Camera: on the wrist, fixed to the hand. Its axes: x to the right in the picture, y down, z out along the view.
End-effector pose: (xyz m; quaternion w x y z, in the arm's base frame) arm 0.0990 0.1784 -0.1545 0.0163 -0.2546 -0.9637 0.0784
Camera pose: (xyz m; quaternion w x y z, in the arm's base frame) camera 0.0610 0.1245 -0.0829 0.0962 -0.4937 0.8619 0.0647
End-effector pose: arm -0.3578 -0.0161 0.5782 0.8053 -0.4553 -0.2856 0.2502
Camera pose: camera -0.3012 -0.0829 0.6209 0.6312 -0.2069 -0.6535 -0.3630
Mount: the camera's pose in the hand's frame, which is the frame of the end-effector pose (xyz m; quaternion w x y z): 0.0059 -0.0762 -0.0603 0.6983 -0.1464 -0.1290 -0.6887
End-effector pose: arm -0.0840 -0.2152 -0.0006 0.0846 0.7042 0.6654 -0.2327
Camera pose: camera -0.1454 -0.1764 0.0642 0.0877 -0.0089 0.9728 -0.2142
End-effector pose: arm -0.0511 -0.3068 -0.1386 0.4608 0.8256 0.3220 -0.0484
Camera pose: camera -0.1034 -0.2281 -0.1620 0.4509 0.2811 0.7411 -0.4105
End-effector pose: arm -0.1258 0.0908 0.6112 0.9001 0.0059 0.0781 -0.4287
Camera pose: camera -0.1892 0.0427 0.5551 0.3442 -0.2367 0.0052 -0.9085
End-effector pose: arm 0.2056 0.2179 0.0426 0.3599 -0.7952 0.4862 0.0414
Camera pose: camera 0.2528 0.1970 0.1252 0.2261 -0.9375 -0.2606 -0.0452
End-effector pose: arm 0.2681 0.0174 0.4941 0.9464 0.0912 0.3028 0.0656
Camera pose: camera 0.2428 -0.0478 0.4264 0.7585 -0.2749 0.1426 -0.5734
